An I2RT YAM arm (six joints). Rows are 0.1 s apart.
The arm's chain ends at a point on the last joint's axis. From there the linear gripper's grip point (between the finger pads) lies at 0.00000 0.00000 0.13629 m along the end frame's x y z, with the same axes.
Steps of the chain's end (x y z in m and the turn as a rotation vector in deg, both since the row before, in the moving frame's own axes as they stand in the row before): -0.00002, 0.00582, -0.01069, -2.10, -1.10, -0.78; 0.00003, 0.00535, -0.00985, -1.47, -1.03, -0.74; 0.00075, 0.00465, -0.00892, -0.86, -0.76, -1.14; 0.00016, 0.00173, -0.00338, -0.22, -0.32, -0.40; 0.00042, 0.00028, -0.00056, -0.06, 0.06, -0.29; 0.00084, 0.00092, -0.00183, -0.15, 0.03, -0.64; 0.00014, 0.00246, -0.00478, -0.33, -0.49, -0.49; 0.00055, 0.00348, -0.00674, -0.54, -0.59, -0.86; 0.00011, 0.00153, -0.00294, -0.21, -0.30, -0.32; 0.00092, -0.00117, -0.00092, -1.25, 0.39, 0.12; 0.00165, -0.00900, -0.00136, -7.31, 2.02, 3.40; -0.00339, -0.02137, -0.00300, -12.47, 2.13, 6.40
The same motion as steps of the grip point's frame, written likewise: -0.00260, 0.01083, -0.01081, -2.10, -1.10, -0.78; -0.00240, 0.00886, -0.00992, -1.47, -1.03, -0.74; -0.00104, 0.00671, -0.00895, -0.86, -0.76, -1.14; -0.00060, 0.00226, -0.00338, -0.22, -0.32, -0.40; 0.00056, 0.00042, -0.00056, -0.06, 0.06, -0.29; 0.00091, 0.00128, -0.00183, -0.15, 0.03, -0.64; -0.00102, 0.00325, -0.00479, -0.33, -0.49, -0.49; -0.00084, 0.00477, -0.00675, -0.54, -0.59, -0.86; -0.00060, 0.00203, -0.00294, -0.21, -0.30, -0.32; 0.00184, 0.00180, -0.00096, -1.25, 0.39, 0.12; 0.00592, 0.00847, -0.00255, -7.31, 2.02, 3.40; -0.00002, 0.00827, -0.00631, -12.47, 2.13, 6.40
